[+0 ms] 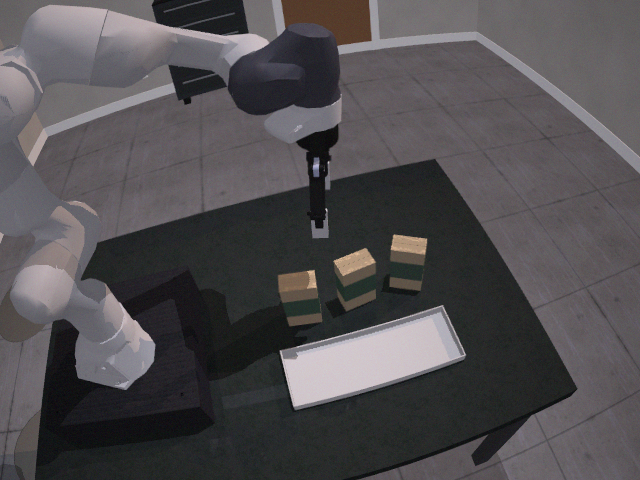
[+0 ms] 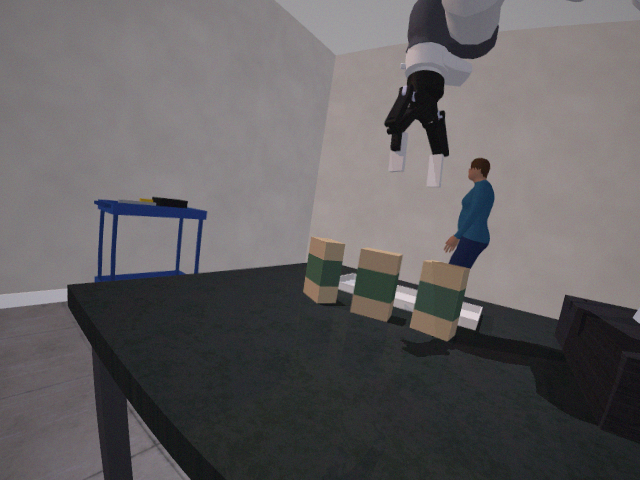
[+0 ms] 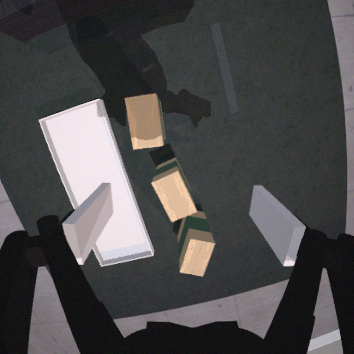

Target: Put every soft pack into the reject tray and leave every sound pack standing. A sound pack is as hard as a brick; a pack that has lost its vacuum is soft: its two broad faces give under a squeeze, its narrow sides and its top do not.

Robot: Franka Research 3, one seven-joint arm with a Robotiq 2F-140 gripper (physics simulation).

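Observation:
Three tan packs with green bands stand upright in a row on the dark table. The left pack (image 1: 299,298) (image 2: 439,299) (image 3: 144,119) is nearest the arm's base. The middle pack (image 1: 355,280) (image 2: 376,284) (image 3: 173,194) is turned a little. The right pack (image 1: 407,263) (image 2: 324,271) (image 3: 197,255) is farthest from the base. The white reject tray (image 1: 373,386) (image 2: 470,316) (image 3: 75,172) lies beside the row, with no pack in it. My gripper (image 1: 323,205) (image 2: 415,167) (image 3: 181,199) is open and empty, high above the table, pointing down. Softness cannot be told by sight.
The arm's base stands on a dark block (image 1: 170,392) (image 2: 594,356) on the table (image 1: 496,335) (image 2: 289,392) (image 3: 295,140). Beyond the table are a blue cart (image 2: 155,210), a standing person (image 2: 476,211) and a dark drawer cabinet (image 1: 199,82).

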